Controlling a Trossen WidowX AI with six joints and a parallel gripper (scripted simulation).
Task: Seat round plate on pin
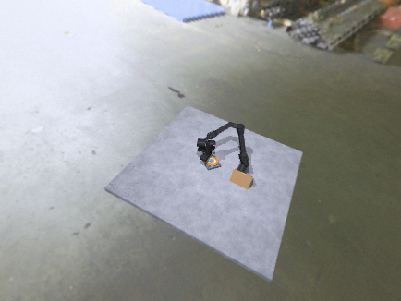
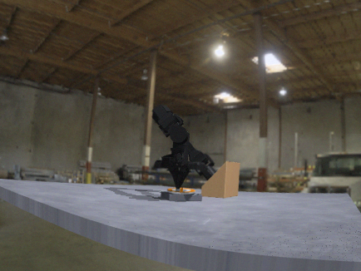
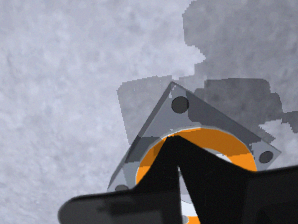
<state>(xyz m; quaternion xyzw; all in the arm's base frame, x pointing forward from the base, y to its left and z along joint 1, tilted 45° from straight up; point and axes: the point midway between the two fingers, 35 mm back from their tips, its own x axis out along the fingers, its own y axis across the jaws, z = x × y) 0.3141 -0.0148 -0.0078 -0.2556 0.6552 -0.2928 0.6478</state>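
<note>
The dark grey square base lies 50 mm behind my gripper tip, 20 mm to the right of it and 20 mm below it.
</note>
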